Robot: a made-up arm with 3 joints.
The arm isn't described. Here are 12 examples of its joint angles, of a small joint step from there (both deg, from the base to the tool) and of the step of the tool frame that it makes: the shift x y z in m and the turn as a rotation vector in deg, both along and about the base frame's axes.
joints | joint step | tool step
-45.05 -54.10 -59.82 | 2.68 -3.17 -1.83 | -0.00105 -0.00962 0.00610 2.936 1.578 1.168
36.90 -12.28 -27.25 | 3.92 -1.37 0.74 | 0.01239 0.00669 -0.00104 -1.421 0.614 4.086
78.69 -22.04 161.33 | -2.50 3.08 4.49 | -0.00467 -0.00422 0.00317 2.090 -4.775 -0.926
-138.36 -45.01 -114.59 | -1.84 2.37 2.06 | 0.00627 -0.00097 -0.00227 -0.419 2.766 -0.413
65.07 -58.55 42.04 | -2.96 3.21 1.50 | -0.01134 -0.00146 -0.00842 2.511 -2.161 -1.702
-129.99 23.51 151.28 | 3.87 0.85 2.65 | -0.01145 -0.02305 0.00367 0.824 2.431 2.794
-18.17 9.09 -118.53 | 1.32 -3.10 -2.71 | -0.00017 -0.00145 -0.00407 3.495 2.147 1.675
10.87 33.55 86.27 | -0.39 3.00 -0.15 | 0.00489 0.00020 0.00910 0.676 -2.925 -0.304
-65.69 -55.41 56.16 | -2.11 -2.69 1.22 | -0.00176 0.02092 0.00702 2.207 1.677 -1.089
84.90 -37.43 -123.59 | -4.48 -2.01 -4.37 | -0.00741 -0.02857 0.00134 -1.556 3.654 -7.195
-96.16 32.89 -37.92 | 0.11 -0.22 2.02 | 0.00000 -0.00091 -0.00186 0.399 1.665 -0.984
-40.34 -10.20 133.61 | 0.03 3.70 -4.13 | 0.00946 -0.00747 -0.00062 0.723 -5.464 -0.570
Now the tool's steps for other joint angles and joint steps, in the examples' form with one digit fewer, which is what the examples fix.
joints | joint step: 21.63 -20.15 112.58 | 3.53 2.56 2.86
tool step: 0.0309 0.0084 0.0018 -1.47 -3.42 4.45
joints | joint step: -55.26 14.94 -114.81 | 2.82 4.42 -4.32
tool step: 0.0129 -0.0193 0.0086 -1.13 -5.94 4.09
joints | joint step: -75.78 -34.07 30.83 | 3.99 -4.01 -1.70
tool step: -0.0060 -0.0082 0.0056 4.23 -0.20 2.99
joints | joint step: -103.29 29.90 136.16 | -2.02 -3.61 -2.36
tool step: 0.0021 0.0200 -0.0105 2.98 -2.91 -0.91
